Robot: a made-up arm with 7 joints.
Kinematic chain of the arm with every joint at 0, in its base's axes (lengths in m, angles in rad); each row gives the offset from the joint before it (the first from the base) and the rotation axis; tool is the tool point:
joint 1: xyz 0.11 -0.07 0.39 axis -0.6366 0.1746 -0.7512
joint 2: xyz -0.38 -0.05 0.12 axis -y
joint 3: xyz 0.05 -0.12 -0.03 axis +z
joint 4: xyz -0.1 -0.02 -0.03 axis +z
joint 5: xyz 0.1 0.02 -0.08 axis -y
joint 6: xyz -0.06 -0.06 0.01 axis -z
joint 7: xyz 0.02 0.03 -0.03 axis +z
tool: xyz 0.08 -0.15 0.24
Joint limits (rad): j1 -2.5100..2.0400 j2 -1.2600..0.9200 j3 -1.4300..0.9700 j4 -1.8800..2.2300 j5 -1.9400..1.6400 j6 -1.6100..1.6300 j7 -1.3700..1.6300
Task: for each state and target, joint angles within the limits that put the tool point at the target. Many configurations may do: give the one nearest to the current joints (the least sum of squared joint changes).
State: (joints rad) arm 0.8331 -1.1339 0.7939 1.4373 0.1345 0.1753 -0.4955
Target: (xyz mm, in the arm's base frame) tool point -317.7 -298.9 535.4
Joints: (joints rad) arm 0.4223 -1.0964 0.4872 0.9816 0.4187 0.4611 -0.8424
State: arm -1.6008 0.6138 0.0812 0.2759 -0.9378 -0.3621 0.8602
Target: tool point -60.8 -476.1 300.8
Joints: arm -1.3548 0.9200 0.1994 0.4607 -0.1589 -0.6643 1.1136
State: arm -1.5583 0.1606 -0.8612 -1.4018 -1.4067 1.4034 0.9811
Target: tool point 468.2 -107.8 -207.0
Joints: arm -1.9425 0.3528 -0.3032 -0.8325 -1.4192 1.2745 1.0629
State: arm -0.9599 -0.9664 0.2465 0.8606 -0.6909 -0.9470 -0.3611
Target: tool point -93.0 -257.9 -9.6
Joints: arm -1.1461 -1.2600 -0.0304 0.4676 -1.2383 -0.8940 -0.3469
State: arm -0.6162 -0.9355 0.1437 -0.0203 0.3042 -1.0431 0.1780
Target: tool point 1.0 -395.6 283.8
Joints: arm -0.6316 -1.2159 0.0791 -0.1844 0.0902 -0.8911 0.0156
